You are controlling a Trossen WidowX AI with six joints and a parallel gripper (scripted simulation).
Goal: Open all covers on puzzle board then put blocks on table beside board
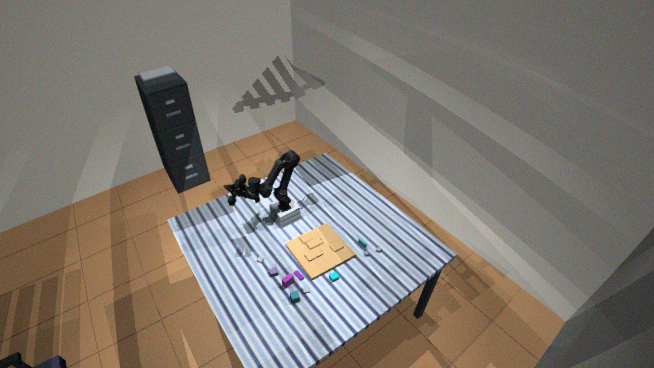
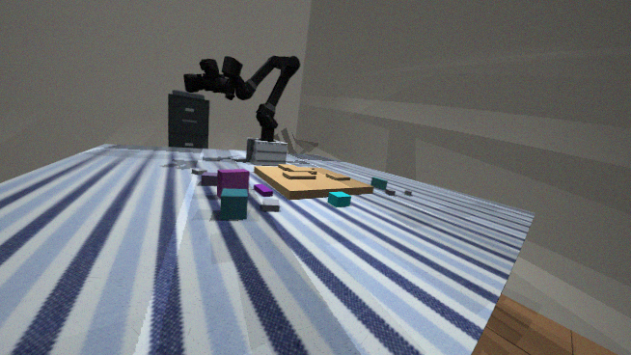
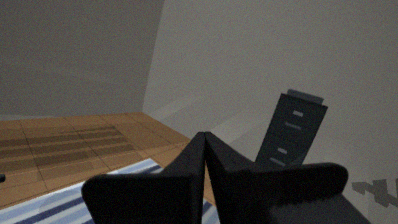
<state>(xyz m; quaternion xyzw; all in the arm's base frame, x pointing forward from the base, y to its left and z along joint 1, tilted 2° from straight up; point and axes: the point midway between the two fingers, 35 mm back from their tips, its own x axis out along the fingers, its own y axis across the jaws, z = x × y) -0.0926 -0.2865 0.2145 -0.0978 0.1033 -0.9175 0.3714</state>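
The magenta block lies 560 mm ahead of my gripper tip, 290 mm below it and 120 mm to the left of it. From my gripper tip the other things lie so: grey block (640 mm ahead, 310 mm below, 180 mm to the left); teal block (660 mm ahead, 300 mm below, 110 mm to the left).
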